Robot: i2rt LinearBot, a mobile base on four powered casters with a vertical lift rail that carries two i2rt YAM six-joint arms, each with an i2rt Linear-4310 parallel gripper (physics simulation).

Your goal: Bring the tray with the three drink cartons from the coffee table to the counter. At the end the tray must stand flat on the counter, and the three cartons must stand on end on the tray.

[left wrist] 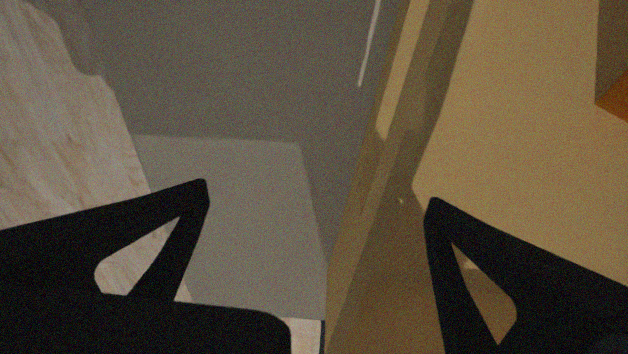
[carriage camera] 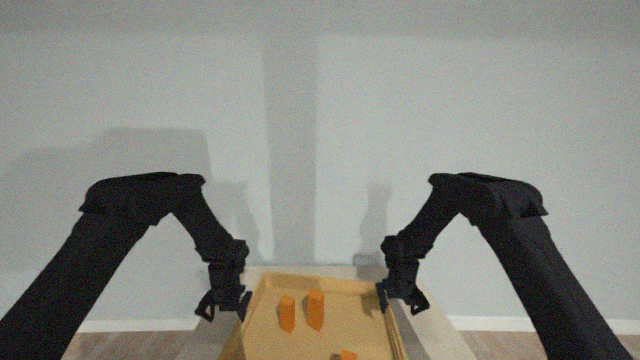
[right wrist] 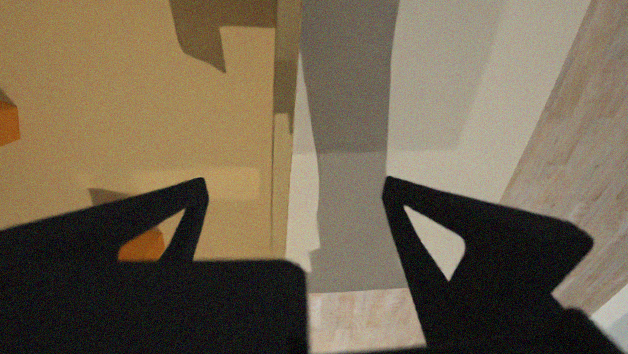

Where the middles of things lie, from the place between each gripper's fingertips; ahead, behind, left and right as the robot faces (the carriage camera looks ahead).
I see my right gripper 20 mm past the tan wooden tray (carriage camera: 352,315), 260 mm to the right of it and 60 mm above it.
I see the tan wooden tray 280 mm to the right of my left hand, 40 mm below it and 10 mm behind it.
